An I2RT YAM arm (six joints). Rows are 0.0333 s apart.
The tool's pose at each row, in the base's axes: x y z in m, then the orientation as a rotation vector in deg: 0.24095, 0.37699, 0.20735, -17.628, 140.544, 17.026; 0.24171, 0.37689, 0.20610, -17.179, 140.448, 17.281; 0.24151, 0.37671, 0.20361, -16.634, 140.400, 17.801; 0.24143, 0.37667, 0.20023, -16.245, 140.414, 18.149; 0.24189, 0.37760, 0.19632, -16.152, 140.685, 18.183; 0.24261, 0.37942, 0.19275, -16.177, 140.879, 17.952; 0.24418, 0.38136, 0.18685, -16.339, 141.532, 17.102; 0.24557, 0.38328, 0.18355, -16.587, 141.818, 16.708; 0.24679, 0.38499, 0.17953, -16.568, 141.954, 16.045; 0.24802, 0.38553, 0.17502, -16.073, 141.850, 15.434; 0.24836, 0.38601, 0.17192, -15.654, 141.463, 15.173; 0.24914, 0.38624, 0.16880, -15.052, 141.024, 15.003; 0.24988, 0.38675, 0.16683, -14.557, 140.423, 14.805; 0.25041, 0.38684, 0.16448, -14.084, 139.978, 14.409; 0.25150, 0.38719, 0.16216, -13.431, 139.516, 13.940; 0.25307, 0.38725, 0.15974, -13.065, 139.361, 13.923
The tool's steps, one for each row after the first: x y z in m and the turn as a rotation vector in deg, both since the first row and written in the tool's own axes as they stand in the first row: 0.00021, -0.00049, 0.00137, -0.069, -0.173, 0.362; 0.00194, -0.00094, 0.00312, -0.305, -0.314, 0.867; 0.00412, -0.00141, 0.00566, -0.458, -0.365, 1.231; 0.00607, -0.00120, 0.00920, -0.460, -0.116, 1.352; 0.00748, -0.00017, 0.01288, -0.301, 0.077, 1.309; 0.00967, 0.00041, 0.01887, 0.266, 0.742, 1.094; 0.01038, 0.00137, 0.02275, 0.484, 1.064, 0.871; 0.01171, 0.00209, 0.02703, 0.964, 1.197, 0.741; 0.01350, 0.00163, 0.03136, 1.529, 1.015, 0.913; 0.01510, 0.00156, 0.03408, 1.829, 0.568, 1.073; 0.01641, 0.00113, 0.03699, 2.111, 0.039, 1.376; 0.01700, 0.00113, 0.03907, 2.389, -0.629, 1.570; 0.01805, 0.00074, 0.04121, 2.803, -1.136, 1.727; 0.01861, 0.00044, 0.04372, 3.318, -1.687, 1.990; 0.01890, -0.00029, 0.04649, 3.427, -1.896, 2.219
